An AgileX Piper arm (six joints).
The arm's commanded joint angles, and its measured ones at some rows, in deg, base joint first. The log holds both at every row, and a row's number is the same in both.
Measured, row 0:
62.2 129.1 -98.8 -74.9 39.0 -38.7
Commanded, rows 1 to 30:
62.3 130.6 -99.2 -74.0 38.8 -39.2
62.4 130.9 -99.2 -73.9 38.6 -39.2
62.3 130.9 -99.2 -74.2 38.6 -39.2
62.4 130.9 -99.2 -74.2 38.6 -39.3
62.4 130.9 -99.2 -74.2 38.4 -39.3
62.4 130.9 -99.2 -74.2 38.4 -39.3
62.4 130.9 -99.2 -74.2 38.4 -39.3
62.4 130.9 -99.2 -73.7 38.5 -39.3
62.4 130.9 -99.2 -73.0 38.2 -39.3
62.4 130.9 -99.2 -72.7 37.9 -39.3
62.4 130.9 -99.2 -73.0 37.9 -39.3
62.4 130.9 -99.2 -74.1 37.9 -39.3
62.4 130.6 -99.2 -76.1 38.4 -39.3
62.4 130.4 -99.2 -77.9 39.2 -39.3
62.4 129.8 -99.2 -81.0 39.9 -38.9
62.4 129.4 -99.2 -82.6 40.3 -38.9
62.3 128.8 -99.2 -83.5 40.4 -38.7
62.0 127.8 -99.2 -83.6 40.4 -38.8
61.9 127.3 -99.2 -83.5 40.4 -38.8
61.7 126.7 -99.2 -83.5 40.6 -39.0
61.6 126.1 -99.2 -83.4 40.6 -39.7
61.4 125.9 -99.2 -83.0 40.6 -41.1
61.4 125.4 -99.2 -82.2 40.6 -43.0
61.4 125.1 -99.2 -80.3 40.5 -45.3
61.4 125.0 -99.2 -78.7 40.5 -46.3
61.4 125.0 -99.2 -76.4 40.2 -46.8
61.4 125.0 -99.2 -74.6 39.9 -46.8
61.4 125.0 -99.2 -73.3 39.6 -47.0
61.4 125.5 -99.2 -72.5 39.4 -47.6
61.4 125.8 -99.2 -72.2 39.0 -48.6
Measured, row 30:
61.8 125.4 -98.8 -76.1 39.8 -45.8
